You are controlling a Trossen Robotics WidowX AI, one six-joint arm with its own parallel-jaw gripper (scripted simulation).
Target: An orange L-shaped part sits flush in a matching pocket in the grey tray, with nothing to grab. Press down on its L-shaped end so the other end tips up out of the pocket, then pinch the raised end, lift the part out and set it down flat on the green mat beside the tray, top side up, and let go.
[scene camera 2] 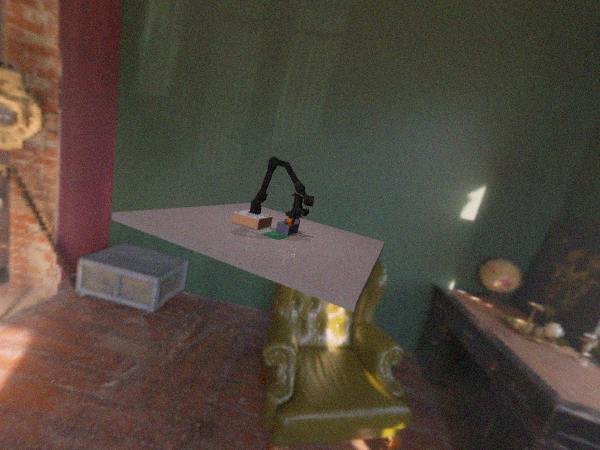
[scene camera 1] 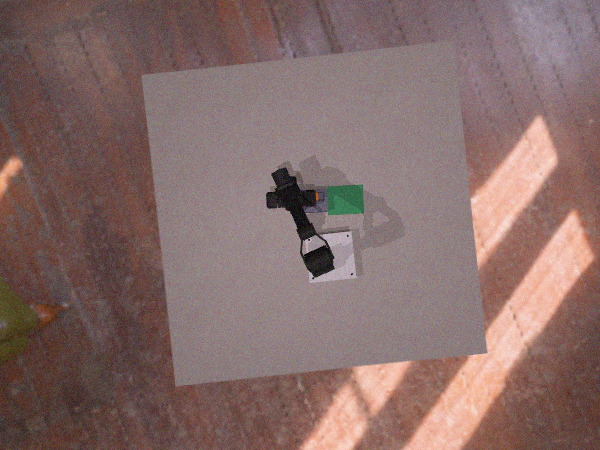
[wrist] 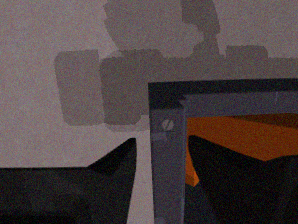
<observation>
In view: the gripper (wrist: 162, 142) and a green mat (scene camera 1: 348, 199).
</observation>
